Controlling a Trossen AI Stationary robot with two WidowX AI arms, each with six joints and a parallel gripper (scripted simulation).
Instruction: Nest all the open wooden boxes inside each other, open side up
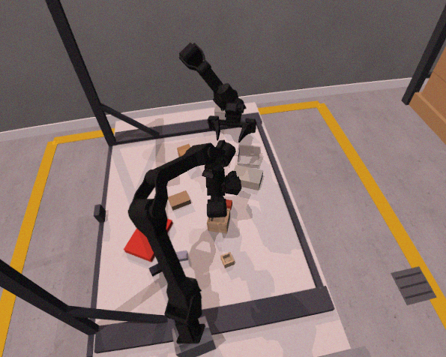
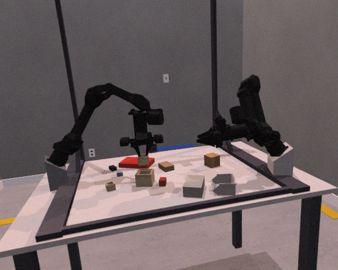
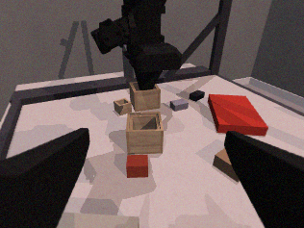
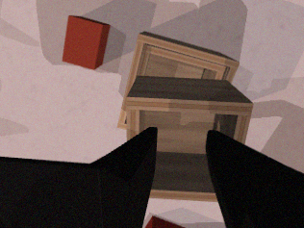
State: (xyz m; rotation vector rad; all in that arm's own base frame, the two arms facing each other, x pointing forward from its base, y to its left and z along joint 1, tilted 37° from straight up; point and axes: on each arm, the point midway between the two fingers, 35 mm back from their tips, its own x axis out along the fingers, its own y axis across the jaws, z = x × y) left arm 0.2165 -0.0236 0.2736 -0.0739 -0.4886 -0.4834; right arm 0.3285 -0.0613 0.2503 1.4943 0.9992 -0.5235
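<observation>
Now: the red cube 20 mm ahead of my right hand, 80 mm to the left of it and 140 mm below it. The rest, counted from my right hand: grey closed block 100 mm ahead, 220 mm to the left, 130 mm below; red slab 250 mm behind, 80 mm to the right, 140 mm below; flat brown block 170 mm behind, 90 mm to the left, 140 mm below.
</observation>
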